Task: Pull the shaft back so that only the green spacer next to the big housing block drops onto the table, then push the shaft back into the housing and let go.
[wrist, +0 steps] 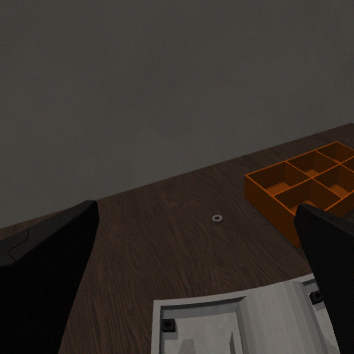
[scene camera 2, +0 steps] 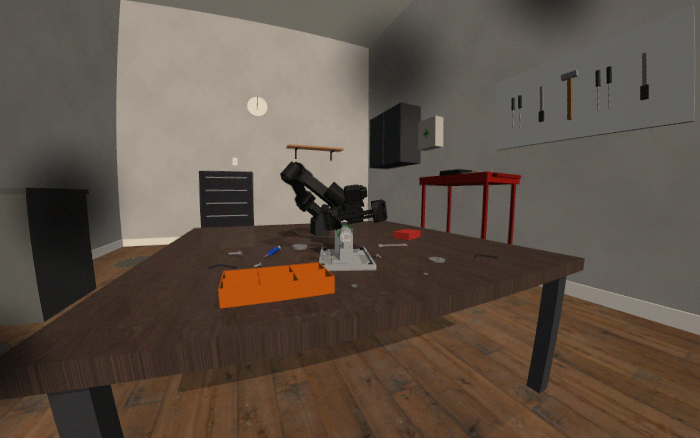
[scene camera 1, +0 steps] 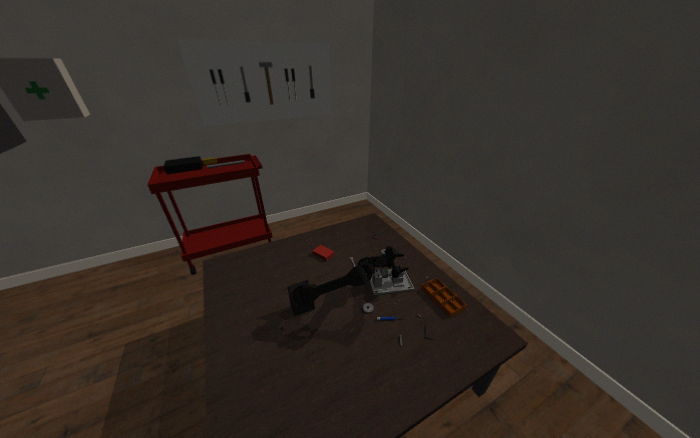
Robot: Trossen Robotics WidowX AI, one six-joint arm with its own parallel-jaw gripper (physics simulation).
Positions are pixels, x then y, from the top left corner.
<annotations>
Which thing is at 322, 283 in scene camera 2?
An orange compartment tray.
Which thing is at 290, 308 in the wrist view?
A grey housing fixture.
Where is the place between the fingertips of my gripper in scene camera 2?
358, 221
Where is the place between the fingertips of my gripper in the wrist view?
202, 213
</annotations>
